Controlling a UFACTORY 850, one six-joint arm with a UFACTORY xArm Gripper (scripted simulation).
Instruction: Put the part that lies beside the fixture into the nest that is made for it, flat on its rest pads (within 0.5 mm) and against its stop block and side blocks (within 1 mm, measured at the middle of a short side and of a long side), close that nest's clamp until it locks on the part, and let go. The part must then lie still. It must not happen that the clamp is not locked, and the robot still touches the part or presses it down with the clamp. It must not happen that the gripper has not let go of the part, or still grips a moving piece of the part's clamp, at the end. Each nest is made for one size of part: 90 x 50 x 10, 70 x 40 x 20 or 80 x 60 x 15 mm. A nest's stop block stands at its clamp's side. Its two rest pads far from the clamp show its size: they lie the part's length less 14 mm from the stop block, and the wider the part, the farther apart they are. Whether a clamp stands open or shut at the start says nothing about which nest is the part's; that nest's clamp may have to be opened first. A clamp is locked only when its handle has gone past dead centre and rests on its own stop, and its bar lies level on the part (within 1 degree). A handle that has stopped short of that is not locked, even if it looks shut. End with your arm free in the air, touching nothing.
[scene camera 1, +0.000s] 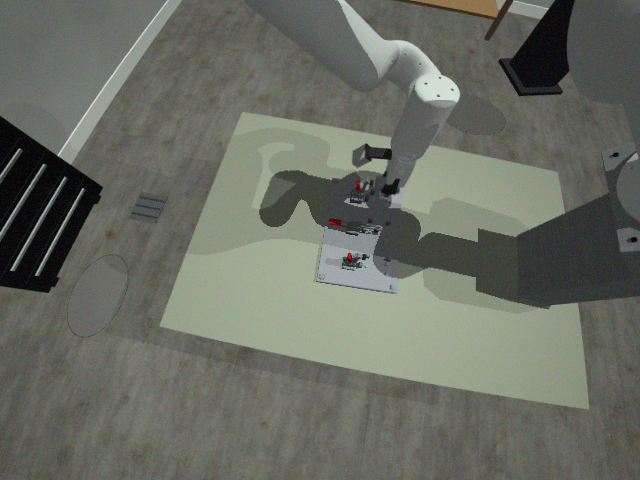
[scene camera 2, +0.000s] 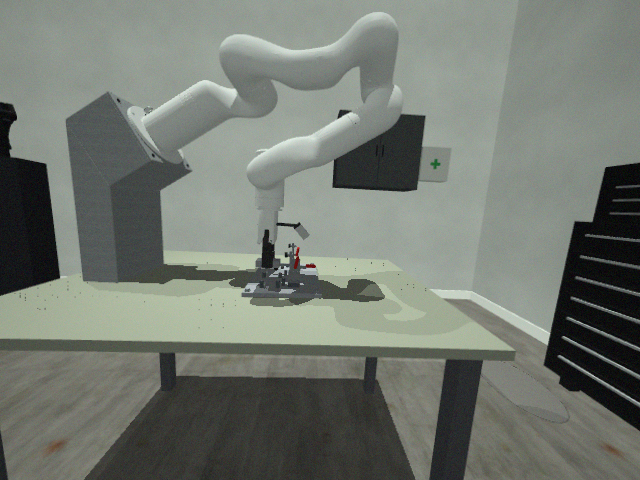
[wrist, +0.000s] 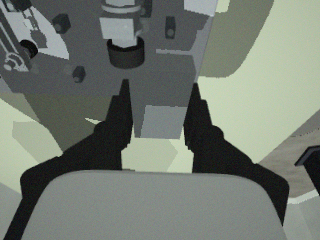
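My own gripper (scene camera 1: 386, 186) (scene camera 2: 268, 265) (wrist: 159, 94) is in sight. I can see a grey block part (wrist: 160, 89) as well, and there is a grey fixture plate (wrist: 83, 45).
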